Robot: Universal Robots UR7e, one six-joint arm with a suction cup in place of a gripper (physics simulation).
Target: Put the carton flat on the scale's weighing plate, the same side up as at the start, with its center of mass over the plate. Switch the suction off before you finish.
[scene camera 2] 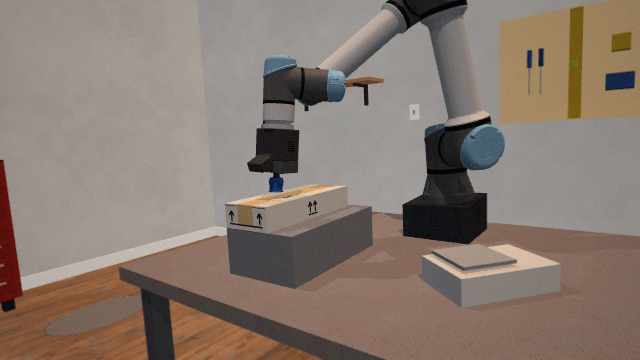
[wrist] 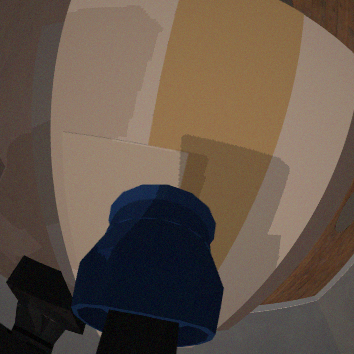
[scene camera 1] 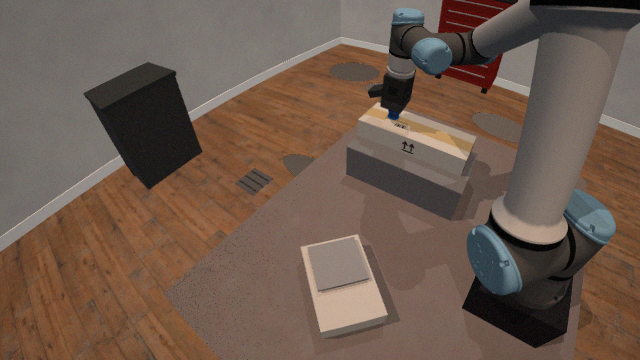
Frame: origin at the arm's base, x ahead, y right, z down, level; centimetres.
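Seen in the pictures: hand, tool point: (scene camera 2: 275, 191) (wrist: 160, 231) (scene camera 1: 393, 116); arm's base, link origin: (scene camera 2: 448, 198) (wrist: 42, 312).
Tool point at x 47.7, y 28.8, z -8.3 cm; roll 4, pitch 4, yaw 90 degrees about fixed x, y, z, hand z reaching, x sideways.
Observation:
Pixels of each thing's middle, then the offset from my tool point to it. Level surfaces: height alone.
- long white carton, body centre: (wrist: 166, 263) (scene camera 2: 292, 204) (scene camera 1: 416, 135) dx -7.8, dy +1.1, dz +4.8 cm
- grey block, body centre: (scene camera 2: 306, 237) (scene camera 1: 411, 164) dx -8.8, dy -2.1, dz +13.4 cm
- white scale, body centre: (scene camera 2: 487, 269) (scene camera 1: 341, 282) dx -9.3, dy -46.4, dz +15.6 cm
- brown table, surface height: dz +19.1 cm
The long white carton (scene camera 1: 435, 156) (scene camera 2: 295, 214) (wrist: 320, 80), with tan tape on top and its side arrows pointing up, lies flat on a grey block (scene camera 1: 400, 184) (scene camera 2: 325, 252). My gripper, a blue suction cup (scene camera 1: 393, 116) (scene camera 2: 276, 190) (wrist: 160, 200), is open, with suction off. It is upright at the carton's top face, off-centre toward one end; whether the cup touches is hard to tell. The white scale (scene camera 1: 352, 310) (scene camera 2: 510, 287) stands apart from the block, and its grey weighing plate (scene camera 1: 337, 265) (scene camera 2: 472, 256) bears no carton. The scale does not show in the wrist view.
The brown table (scene camera 1: 250, 285) (scene camera 2: 380, 315) bears the block, the scale and the arm's black base (scene camera 1: 520, 312) (scene camera 2: 445, 220). A black cabinet (scene camera 1: 150, 130) is at the left and a red tool chest (scene camera 1: 470, 50) at the back in scene camera 1. A wall shelf (scene camera 2: 367, 81) is behind the arm.

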